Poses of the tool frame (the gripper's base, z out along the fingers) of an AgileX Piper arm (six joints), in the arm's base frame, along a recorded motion.
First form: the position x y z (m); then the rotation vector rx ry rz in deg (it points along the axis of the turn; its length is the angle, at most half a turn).
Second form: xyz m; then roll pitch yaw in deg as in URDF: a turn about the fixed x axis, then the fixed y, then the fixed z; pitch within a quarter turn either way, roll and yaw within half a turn. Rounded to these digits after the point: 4 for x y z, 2 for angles.
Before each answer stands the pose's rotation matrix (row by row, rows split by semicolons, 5 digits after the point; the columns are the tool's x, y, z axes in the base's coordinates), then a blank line. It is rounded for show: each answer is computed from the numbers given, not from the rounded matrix.
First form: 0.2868, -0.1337, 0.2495, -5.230, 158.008, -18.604
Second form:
-0.93265 -0.02157 0.36015; -0.10462 0.97149 -0.21277; -0.34529 -0.23611 -0.90831

0.2868, -0.1337, 0.2495, -165.43, 20.20, -173.60
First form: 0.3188, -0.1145, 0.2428, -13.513, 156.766, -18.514
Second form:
-0.91595 -0.11992 0.38296; -0.20584 0.95960 -0.19181; -0.34449 -0.25451 -0.90363

0.3188, -0.1145, 0.2428, -164.27, 20.15, -167.33
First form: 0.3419, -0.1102, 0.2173, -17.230, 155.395, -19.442
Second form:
-0.90121 -0.16043 0.40259; -0.25468 0.94768 -0.19244; -0.35066 -0.27596 -0.89492

0.3419, -0.1102, 0.2173, -162.86, 20.53, -164.22
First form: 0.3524, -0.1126, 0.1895, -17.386, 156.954, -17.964
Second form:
-0.91002 -0.16821 0.37890; -0.24947 0.95217 -0.17646; -0.33109 -0.25511 -0.90846

0.3524, -0.1126, 0.1895, -164.31, 19.33, -164.67
